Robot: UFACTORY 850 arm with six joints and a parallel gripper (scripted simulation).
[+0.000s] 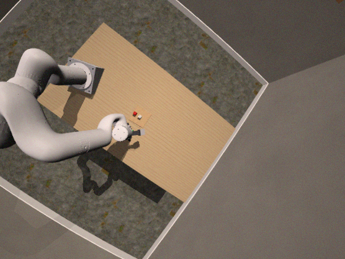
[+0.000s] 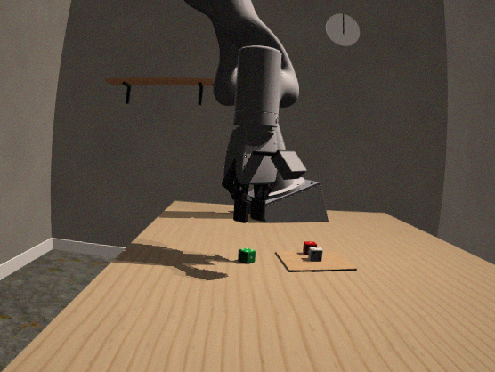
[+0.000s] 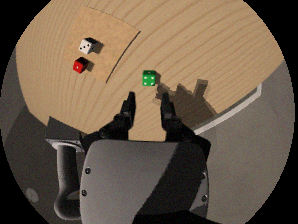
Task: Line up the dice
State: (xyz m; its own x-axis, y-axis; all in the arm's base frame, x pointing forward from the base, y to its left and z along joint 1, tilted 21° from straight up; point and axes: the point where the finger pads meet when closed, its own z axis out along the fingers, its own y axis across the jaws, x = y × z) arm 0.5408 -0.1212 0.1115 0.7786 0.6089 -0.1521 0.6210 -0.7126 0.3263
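Right now the green die is 90 mm below my hand. From my hand the other things lie so: white die: 10 mm behind, 140 mm to the left, 90 mm below; then red die: 60 mm behind, 140 mm to the left, 90 mm below; then tan mat: 10 mm behind, 140 mm to the left, 100 mm below.
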